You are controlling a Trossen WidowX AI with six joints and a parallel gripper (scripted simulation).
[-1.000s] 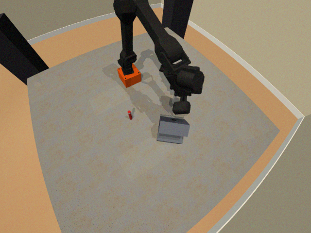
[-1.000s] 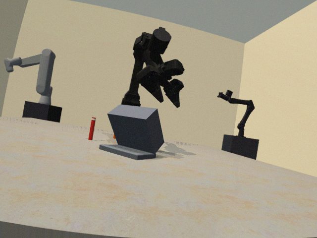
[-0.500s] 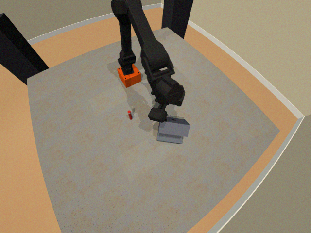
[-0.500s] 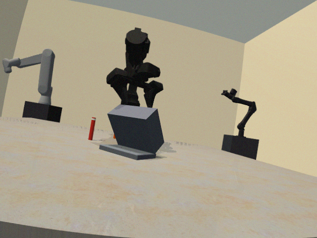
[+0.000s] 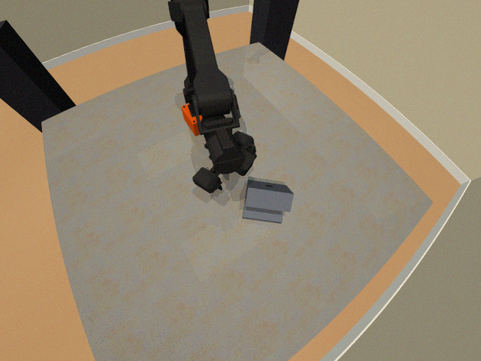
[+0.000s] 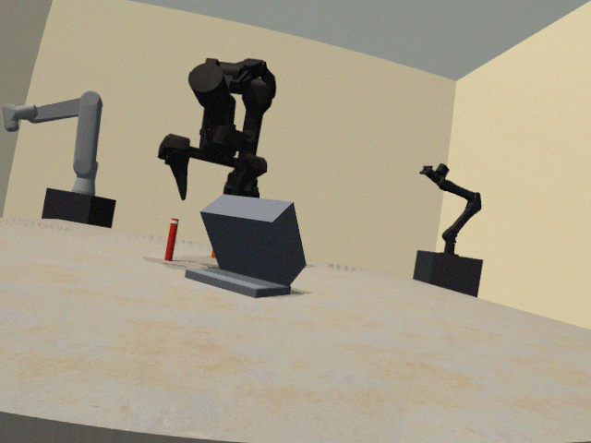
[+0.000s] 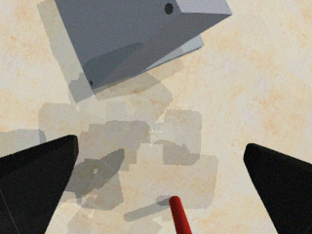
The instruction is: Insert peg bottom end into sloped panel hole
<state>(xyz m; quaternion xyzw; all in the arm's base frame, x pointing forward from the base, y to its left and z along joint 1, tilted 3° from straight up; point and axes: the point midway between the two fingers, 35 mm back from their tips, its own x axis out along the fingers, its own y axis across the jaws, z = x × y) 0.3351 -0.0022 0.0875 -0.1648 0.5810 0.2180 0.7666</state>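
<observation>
My gripper tip is now 80 mm to the left of the red round peg, 70 mm past it and 60 mm above it. Also, from my gripper tip: grey sloped panel block: 90 mm to the left, 70 mm ahead, 40 mm below.
</observation>
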